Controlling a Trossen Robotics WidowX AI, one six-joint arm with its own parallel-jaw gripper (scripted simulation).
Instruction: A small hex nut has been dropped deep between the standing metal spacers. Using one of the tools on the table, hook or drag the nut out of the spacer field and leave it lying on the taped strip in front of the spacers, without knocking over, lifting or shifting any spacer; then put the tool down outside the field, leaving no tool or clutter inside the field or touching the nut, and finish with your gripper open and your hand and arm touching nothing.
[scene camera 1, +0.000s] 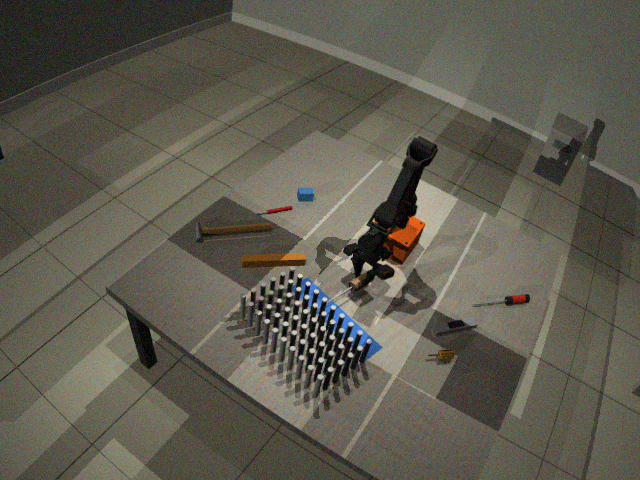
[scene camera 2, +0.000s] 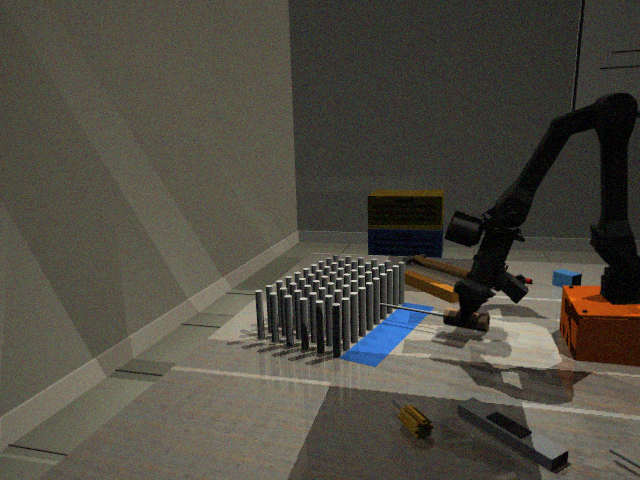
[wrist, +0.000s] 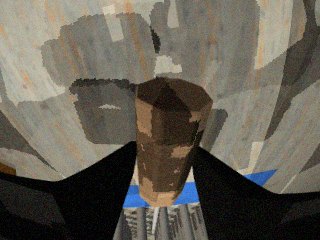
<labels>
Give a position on a blue taped strip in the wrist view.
At 133, 199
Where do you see a blue taped strip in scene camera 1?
At 375, 347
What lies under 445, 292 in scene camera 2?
An orange bar.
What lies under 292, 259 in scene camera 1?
An orange bar.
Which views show my gripper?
Scene camera 1, scene camera 2 and the wrist view: all of them.
</labels>
